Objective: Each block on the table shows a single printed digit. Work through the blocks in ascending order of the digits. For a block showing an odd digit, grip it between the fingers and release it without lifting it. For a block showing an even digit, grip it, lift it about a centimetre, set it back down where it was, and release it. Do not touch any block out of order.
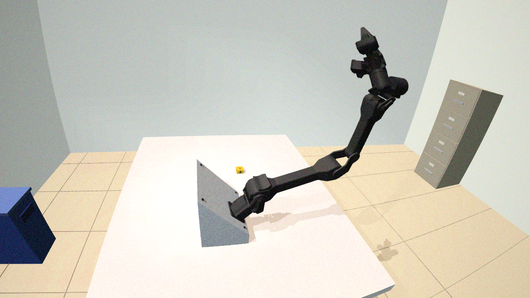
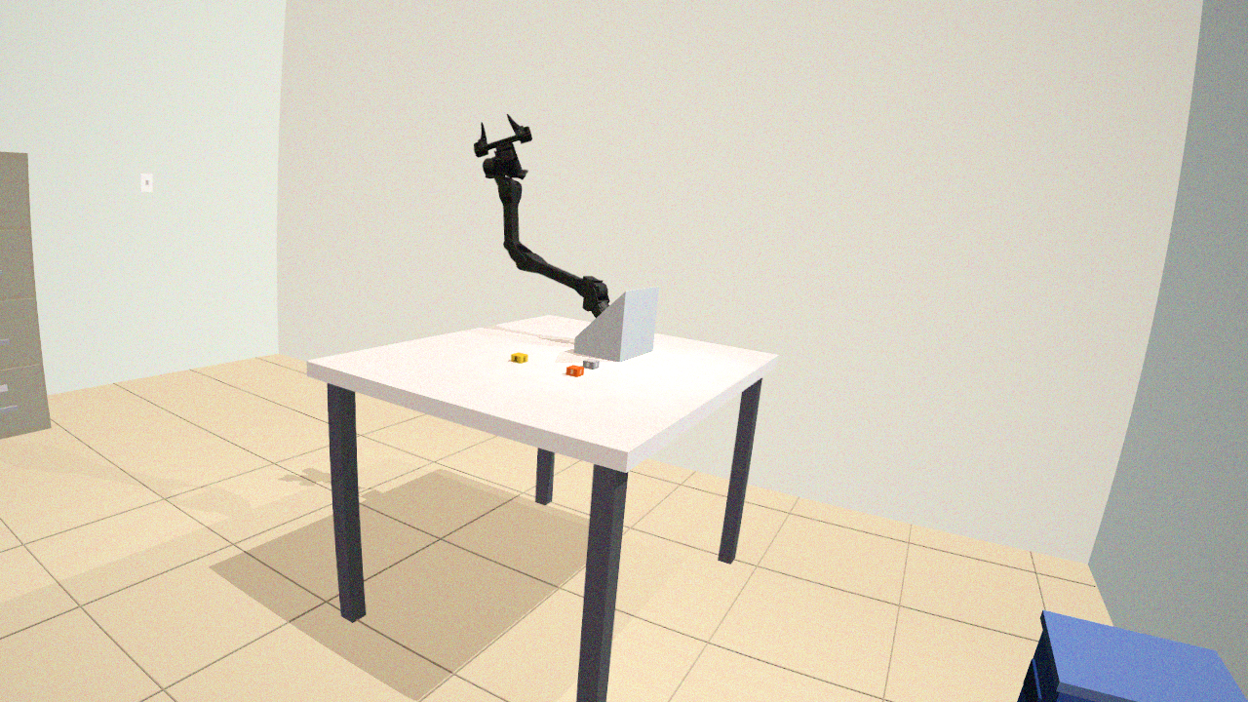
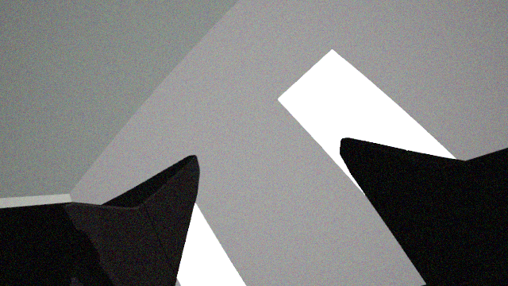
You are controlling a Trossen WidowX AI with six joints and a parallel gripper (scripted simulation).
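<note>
Right now my gripper tip is 66 cm above the grey block, 49 cm to the right of it and 17 cm short of it. Also, from my gripper tip: orange block 66 cm below, 50 cm to the left, 26 cm ahead; then yellow block 66 cm below, 32 cm to the left, 25 cm ahead.
</note>
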